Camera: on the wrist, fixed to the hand. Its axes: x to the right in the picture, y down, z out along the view.
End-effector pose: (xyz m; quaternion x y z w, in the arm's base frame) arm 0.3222 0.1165 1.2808 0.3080 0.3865 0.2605 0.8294
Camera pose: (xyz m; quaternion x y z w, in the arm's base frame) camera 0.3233 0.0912 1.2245 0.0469 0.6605 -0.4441 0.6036
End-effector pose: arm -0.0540 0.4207 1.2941 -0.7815 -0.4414 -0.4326 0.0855
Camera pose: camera -0.1074 0.4511 1.3002 0.1094 0.9154 0.3865 0.0248
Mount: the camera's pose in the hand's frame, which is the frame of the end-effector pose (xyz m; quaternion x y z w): 0.0107 -0.0574 -0.0201 0.1967 0.1655 -0.7109 0.6547
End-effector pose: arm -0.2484 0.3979 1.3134 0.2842 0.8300 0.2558 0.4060
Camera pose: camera -0.2855 0.3607 1.2810 -0.3665 0.8629 -0.2374 0.2544
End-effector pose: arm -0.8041 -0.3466 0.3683 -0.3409 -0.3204 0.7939 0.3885
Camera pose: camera -0.7703 -0.3045 0.3983 -0.0504 -0.2316 0.2502 0.9387
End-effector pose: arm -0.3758 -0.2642 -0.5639 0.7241 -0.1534 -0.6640 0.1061
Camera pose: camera -0.3504 -0.2157 -0.5924 -0.7138 -0.3013 0.3601 0.5196
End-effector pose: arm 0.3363 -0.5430 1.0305 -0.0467 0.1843 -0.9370 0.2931
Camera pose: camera 0.2930 -0.4990 1.0330 -0.0511 0.0483 0.8657 0.4955
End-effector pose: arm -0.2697 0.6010 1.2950 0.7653 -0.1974 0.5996 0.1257
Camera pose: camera -0.2590 0.6591 1.3129 0.5668 0.5535 0.4687 0.3907
